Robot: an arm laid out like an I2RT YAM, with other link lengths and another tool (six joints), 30 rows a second.
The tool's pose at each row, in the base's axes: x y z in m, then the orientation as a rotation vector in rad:
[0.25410, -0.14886, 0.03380, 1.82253, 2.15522, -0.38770]
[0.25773, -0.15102, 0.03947, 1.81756, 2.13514, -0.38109]
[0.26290, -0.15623, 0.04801, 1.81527, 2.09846, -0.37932]
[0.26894, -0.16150, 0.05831, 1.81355, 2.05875, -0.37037]
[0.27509, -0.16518, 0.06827, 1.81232, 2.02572, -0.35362]
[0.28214, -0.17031, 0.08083, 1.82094, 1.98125, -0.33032]
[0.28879, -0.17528, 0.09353, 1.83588, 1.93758, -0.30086]
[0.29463, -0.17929, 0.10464, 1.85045, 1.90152, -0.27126]
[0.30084, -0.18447, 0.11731, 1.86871, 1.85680, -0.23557]
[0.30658, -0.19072, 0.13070, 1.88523, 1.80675, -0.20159]
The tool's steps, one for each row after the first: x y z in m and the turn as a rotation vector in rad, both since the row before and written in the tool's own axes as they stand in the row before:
[-0.00473, 0.00313, -0.00422, -0.01313, -0.01267, 0.00930]
[-0.00889, 0.00426, -0.00544, -0.01451, -0.02312, 0.01889]
[-0.00983, 0.00539, -0.00667, -0.01936, -0.02196, 0.02199]
[-0.00830, 0.00605, -0.00672, -0.02143, -0.01452, 0.01997]
[-0.01081, 0.00725, -0.00803, -0.02379, -0.01361, 0.03191]
[-0.01058, 0.00742, -0.00795, -0.02338, -0.00691, 0.03566]
[-0.00876, 0.00703, -0.00689, -0.02074, -0.00185, 0.03161]
[-0.01029, 0.00801, -0.00748, -0.02453, -0.00188, 0.03941]
[-0.01129, 0.00824, -0.00749, -0.02584, -0.00573, 0.04163]

